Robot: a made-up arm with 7 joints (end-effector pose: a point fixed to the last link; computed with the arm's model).
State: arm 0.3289 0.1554 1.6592 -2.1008 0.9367 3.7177 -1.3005
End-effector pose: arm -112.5 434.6 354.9 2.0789 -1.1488 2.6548
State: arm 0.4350 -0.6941 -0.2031 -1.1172 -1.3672 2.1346 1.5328
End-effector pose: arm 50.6 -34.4 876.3 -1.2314 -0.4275 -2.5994
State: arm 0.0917 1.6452 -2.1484 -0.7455 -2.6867 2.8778 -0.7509
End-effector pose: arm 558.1 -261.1 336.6 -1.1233 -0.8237 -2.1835
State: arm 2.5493 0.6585 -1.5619 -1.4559 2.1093 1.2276 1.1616
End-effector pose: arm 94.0 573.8 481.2 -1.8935 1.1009 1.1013
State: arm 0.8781 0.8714 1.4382 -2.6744 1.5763 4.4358 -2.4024
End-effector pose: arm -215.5 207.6 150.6 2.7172 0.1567 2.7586
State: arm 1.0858 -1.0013 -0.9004 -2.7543 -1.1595 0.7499 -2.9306
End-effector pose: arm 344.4 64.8 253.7 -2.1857 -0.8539 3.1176
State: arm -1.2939 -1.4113 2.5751 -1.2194 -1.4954 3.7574 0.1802
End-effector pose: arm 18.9 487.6 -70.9 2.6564 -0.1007 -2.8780
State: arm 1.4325 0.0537 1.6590 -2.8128 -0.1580 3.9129 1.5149
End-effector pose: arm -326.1 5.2 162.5 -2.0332 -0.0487 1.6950
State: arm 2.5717 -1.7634 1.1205 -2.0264 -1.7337 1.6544 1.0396
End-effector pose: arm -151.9 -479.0 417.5 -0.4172 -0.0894 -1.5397
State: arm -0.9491 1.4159 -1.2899 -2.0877 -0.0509 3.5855 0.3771
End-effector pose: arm -252.8 -418.1 106.3 1.9162 -0.4478 -1.1316
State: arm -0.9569 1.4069 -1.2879 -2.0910 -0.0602 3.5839 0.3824
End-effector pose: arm -255.7 -415.8 106.4 1.9245 -0.4514 -1.1461
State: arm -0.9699 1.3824 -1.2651 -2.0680 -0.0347 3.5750 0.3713
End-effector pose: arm -252.9 -422.3 103.9 1.9423 -0.4883 -1.1549
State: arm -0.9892 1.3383 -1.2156 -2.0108 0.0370 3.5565 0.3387
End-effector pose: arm -241.8 -440.4 100.2 1.9745 -0.5710 -1.1607
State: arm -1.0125 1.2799 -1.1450 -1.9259 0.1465 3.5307 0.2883
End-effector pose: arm -222.1 -467.2 99.7 2.0258 -0.6937 -1.1743
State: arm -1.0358 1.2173 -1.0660 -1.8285 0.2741 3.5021 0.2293
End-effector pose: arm -196.6 -496.7 106.1 2.1031 -0.8360 -1.2102
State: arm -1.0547 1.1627 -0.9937 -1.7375 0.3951 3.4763 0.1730
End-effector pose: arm -170.9 -521.9 118.2 2.2081 -0.9668 -1.2763
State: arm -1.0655 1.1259 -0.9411 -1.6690 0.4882 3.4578 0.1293
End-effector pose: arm -150.3 -539.0 130.2 2.3197 -1.0595 -1.3568
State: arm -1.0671 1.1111 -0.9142 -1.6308 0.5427 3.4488 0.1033
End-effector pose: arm -137.4 -547.7 136.8 2.3928 -1.1053 -1.4102
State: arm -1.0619 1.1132 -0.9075 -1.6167 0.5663 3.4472 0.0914
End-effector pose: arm -130.9 -550.8 137.5 2.4100 -1.1176 -1.4177
